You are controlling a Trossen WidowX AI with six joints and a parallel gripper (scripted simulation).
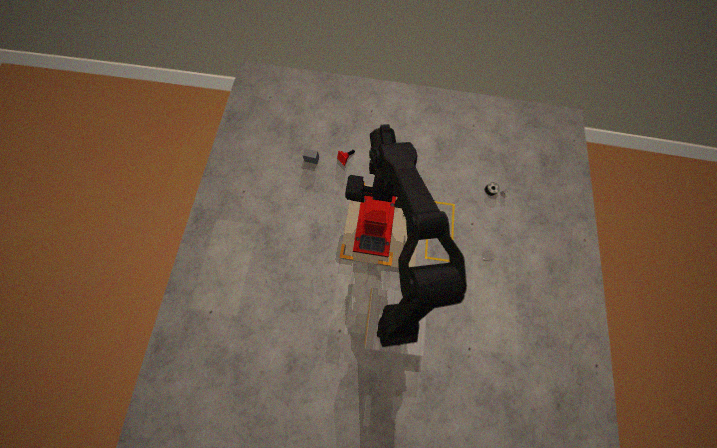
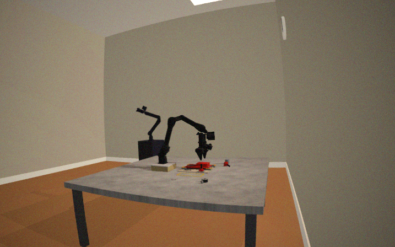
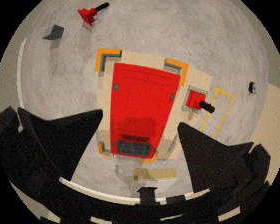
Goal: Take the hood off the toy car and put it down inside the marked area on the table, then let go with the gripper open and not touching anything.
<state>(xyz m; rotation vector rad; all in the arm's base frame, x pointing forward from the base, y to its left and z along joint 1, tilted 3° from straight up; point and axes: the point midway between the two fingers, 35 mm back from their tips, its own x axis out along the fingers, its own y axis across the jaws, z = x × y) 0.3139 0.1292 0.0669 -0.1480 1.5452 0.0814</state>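
The red hood lies 40 mm below my gripper tip. The rest, counted from my gripper tip: black-and-white round part 340 mm to the right, 190 mm ahead, 70 mm below.
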